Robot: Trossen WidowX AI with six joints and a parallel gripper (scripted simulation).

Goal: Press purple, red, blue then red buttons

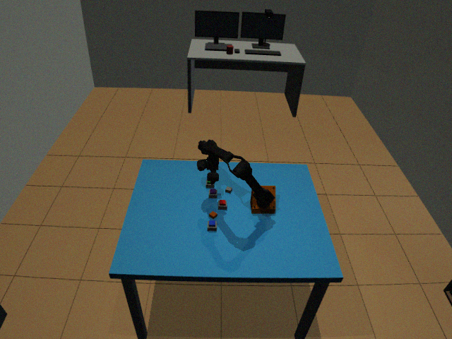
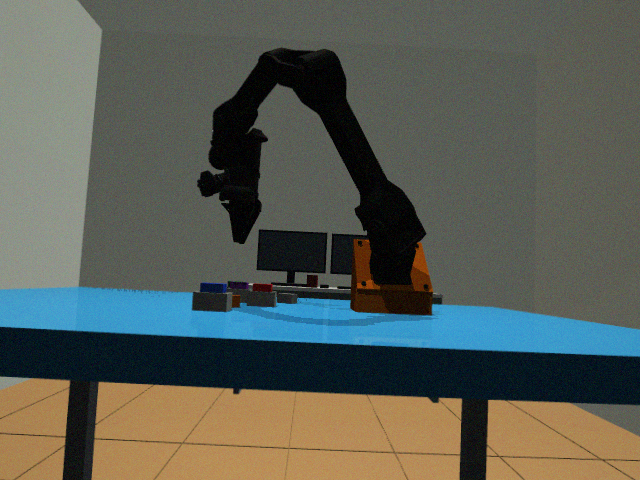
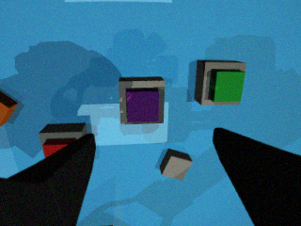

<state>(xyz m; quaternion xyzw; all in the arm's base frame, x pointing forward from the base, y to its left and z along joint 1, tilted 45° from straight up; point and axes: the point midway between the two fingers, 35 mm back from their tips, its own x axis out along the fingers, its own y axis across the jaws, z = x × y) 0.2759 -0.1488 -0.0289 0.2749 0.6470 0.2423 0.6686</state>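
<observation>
Right now the purple button is 10 mm behind my gripper tip and 80 mm below it. From my gripper tip the other things lie so: small grey block: 100 mm behind, 40 mm to the right, 110 mm below; then red button: 60 mm behind, 100 mm to the left, 80 mm below; then orange block: 170 mm to the left, 110 mm below.
</observation>
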